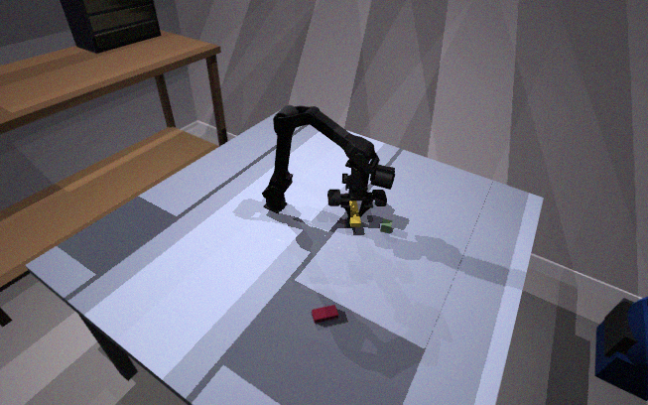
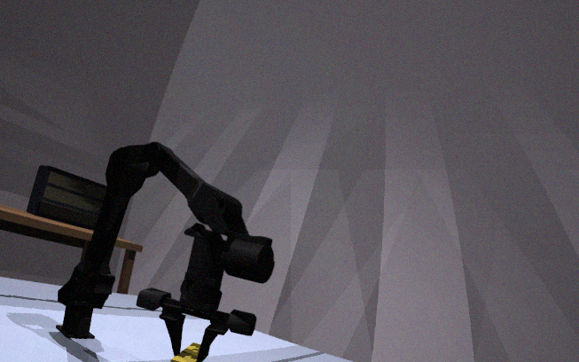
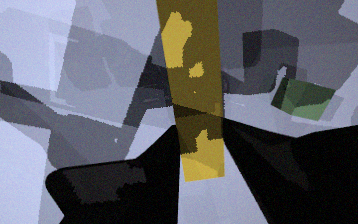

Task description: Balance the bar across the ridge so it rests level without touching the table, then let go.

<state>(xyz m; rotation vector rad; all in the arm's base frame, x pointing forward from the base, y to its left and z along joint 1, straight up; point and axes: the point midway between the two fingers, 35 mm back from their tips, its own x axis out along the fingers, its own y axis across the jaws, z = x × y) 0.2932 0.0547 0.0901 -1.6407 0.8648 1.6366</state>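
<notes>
Right now the yellow bar is 20 mm to the left of my gripper tip and 20 mm behind it. Round my gripper tip: green cube 100 mm ahead, 60 mm to the left, 40 mm below; red flat block 350 mm to the right, 100 mm ahead, 50 mm below.
</notes>
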